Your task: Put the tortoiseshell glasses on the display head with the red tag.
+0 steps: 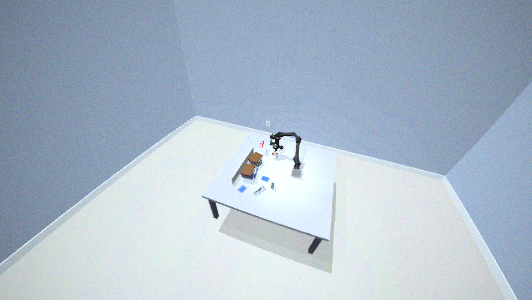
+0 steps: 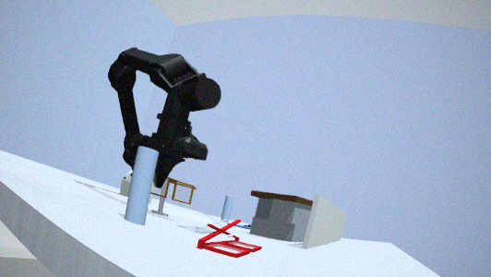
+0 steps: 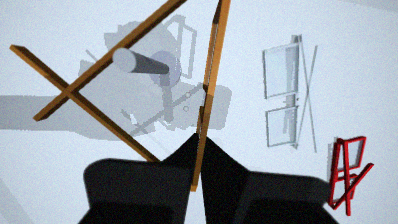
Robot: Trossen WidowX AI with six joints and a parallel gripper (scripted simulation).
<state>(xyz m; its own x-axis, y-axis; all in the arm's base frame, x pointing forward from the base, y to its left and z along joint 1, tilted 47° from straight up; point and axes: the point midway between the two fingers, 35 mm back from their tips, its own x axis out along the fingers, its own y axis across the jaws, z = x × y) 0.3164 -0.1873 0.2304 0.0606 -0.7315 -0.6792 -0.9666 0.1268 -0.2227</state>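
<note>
Right now my gripper tip is 7 cm to the right of the thin grey post, 3 cm past it and 3 cm above it. Also, from my gripper tip: grey head: 27 cm to the left, 17 cm ahead; then slanted panel: 38 cm to the left, 30 cm ahead.
</note>
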